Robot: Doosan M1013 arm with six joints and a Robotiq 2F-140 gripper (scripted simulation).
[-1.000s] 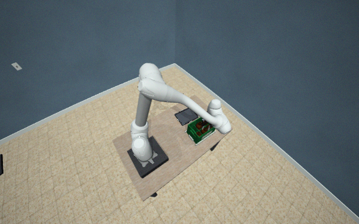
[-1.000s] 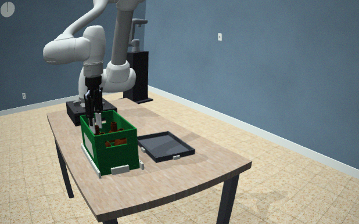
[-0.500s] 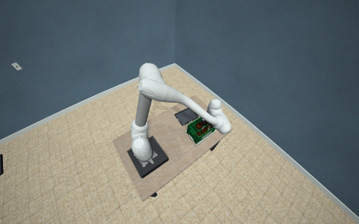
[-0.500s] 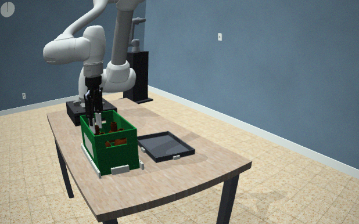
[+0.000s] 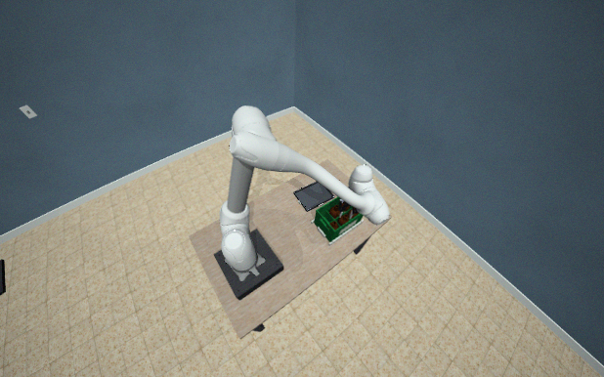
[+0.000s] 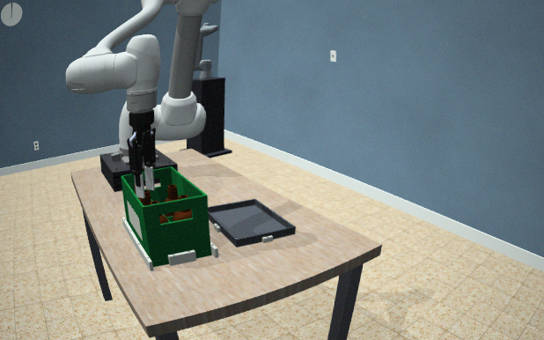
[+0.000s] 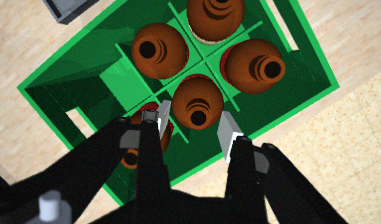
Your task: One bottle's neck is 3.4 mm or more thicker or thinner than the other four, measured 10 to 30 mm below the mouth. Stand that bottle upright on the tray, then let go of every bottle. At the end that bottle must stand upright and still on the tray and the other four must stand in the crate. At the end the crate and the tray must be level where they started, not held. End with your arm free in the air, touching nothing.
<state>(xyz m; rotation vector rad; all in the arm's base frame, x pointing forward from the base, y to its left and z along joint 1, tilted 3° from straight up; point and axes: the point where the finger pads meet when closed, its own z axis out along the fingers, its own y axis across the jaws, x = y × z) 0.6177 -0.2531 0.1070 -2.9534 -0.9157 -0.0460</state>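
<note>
Right now my hand is 10 mm short of the green crate, 40 mm to the right of it and 100 mm above it. Also, from my hand: dark tray: 70 mm ahead, 310 mm to the left, 170 mm below; brown bottle: 100 mm ahead, 70 mm to the left, 100 mm below.
</note>
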